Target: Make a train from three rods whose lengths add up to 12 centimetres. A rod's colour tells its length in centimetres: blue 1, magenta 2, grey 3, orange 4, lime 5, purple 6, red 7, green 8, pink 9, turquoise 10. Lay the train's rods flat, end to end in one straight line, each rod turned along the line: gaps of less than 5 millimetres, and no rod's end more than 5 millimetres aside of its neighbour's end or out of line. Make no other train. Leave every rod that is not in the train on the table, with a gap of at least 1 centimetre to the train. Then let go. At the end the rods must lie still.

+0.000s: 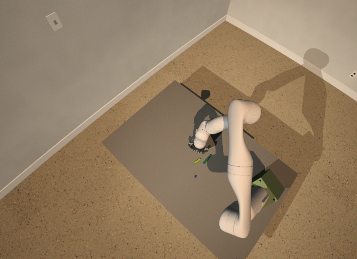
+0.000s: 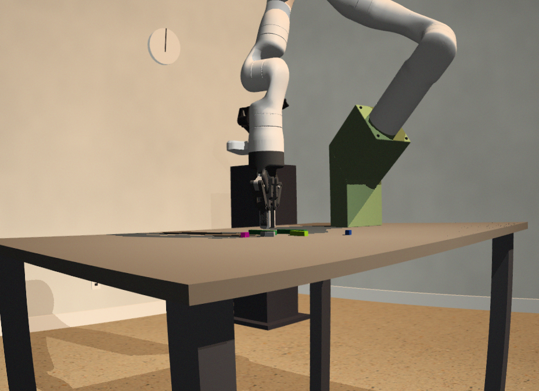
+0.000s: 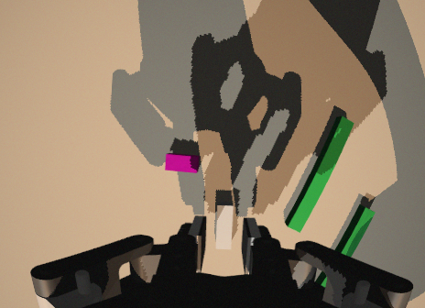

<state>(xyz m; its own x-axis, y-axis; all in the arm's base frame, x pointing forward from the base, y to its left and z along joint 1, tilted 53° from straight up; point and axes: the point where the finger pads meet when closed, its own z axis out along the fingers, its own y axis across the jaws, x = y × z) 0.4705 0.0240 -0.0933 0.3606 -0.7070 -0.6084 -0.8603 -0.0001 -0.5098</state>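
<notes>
Now: hand 3 cm above the grey rod. Also, from my hand: magenta rod 4 cm ahead, 3 cm to the right, 3 cm below; lime rod 5 cm to the left, 5 cm behind, 3 cm below; green rod 6 cm to the right, 4 cm behind, 3 cm below.
</notes>
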